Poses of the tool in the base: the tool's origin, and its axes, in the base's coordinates. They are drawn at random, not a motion.
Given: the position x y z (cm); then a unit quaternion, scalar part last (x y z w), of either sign.
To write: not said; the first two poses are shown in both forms.
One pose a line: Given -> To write
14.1, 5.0, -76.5, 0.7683, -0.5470, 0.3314, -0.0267 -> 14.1, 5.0, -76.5, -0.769, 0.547, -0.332, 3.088
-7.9, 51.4, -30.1, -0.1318, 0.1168, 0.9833, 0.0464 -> -7.9, 51.4, -30.1, -0.132, 0.117, 0.984, 3.049
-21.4, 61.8, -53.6, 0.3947, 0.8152, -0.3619, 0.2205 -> -21.4, 61.8, -53.6, 0.405, 0.836, -0.371, 2.697
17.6, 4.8, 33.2, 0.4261, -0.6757, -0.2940, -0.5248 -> 17.6, 4.8, 33.2, -0.501, 0.794, 0.345, 2.037
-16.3, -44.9, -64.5, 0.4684, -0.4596, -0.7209, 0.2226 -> -16.3, -44.9, -64.5, 0.480, -0.471, -0.740, 2.693
